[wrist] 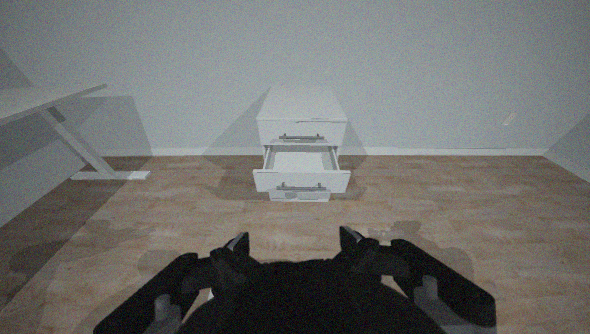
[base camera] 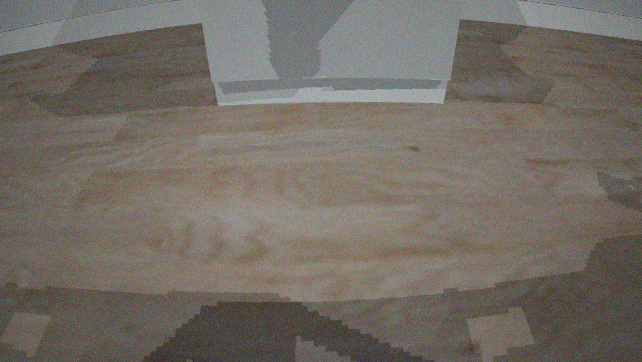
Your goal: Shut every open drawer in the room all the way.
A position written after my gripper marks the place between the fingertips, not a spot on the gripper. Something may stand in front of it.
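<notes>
In the wrist view I can see my gripper [wrist: 294,239], and that same view has a white wall [wrist: 178,85] in it.
</notes>
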